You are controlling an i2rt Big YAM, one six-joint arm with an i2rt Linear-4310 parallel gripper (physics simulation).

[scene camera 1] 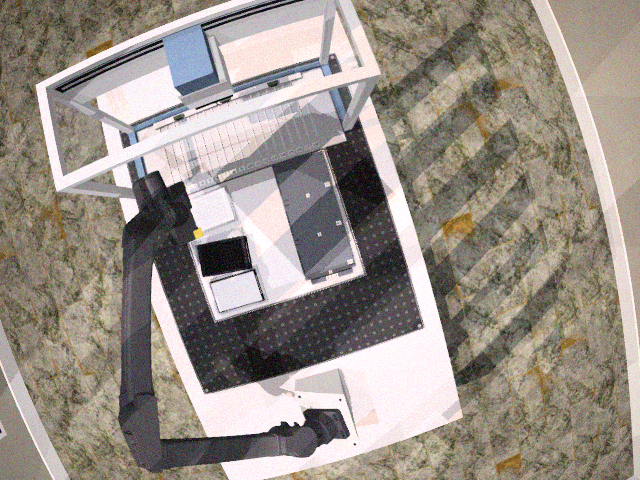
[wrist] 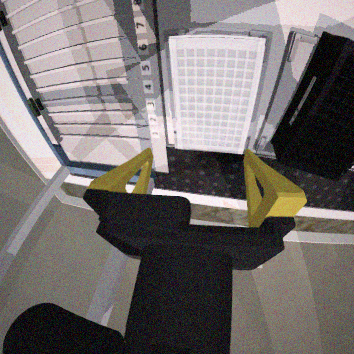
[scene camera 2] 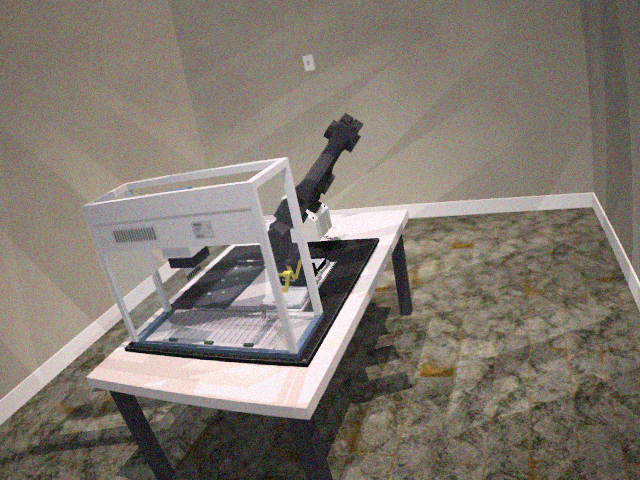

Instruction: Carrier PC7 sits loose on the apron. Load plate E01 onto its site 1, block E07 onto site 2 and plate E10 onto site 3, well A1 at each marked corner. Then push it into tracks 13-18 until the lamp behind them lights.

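Where they show: gripper, fingertip midpoint: (scene camera 1: 188, 211) (wrist: 196, 151) (scene camera 2: 290, 285); arm's base, origin of the base link: (scene camera 1: 327, 422).
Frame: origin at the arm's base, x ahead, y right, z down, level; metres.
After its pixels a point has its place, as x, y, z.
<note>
My gripper (scene camera 2: 289, 276) {0.620, -0.140, 0.068} (wrist: 196, 151) {0.620, -0.140, 0.068} is open and empty, its yellow fingers above the near short end of a white gridded plate (scene camera 1: 212, 207) {0.611, -0.085, 0.107} (scene camera 2: 290, 296) (wrist: 215, 95) {0.605, -0.096, 0.106}. The arm hides part of the gripper in scene camera 1. Beside that plate lie a black block (scene camera 1: 223, 255) {0.485, -0.097, 0.085} (wrist: 320, 105) {0.508, -0.088, 0.088} and a pale framed plate (scene camera 1: 236, 290) {0.389, -0.102, 0.105}. Their labels cannot be read. A dark grey carrier (scene camera 1: 312, 217) {0.495, 0.146, 0.121} lies across the light apron (scene camera 1: 273, 271) {0.400, 0.003, 0.131}, with small white marks on it. The numbered track deck (scene camera 1: 227, 142) {0.762, 0.005, 0.131} (scene camera 2: 217, 322) (wrist: 95, 75) {0.753, -0.074, 0.131} adjoins the apron; low numbers show near the gripper in the wrist view.
A white open frame (scene camera 1: 368, 69) {0.690, 0.306, -0.349} (scene camera 2: 170, 206) {0.903, -0.005, -0.314} stands over the tracks, carrying a blue box (scene camera 1: 191, 59) {0.824, 0.041, -0.328}. Small dark lamps (scene camera 1: 272, 83) {0.868, 0.171, 0.110} (scene camera 2: 208, 342) sit behind the tracks. A black dotted mat (scene camera 1: 310, 315) {0.257, 0.052, 0.131} surrounds the apron. The frame's posts rise near the arm.
</note>
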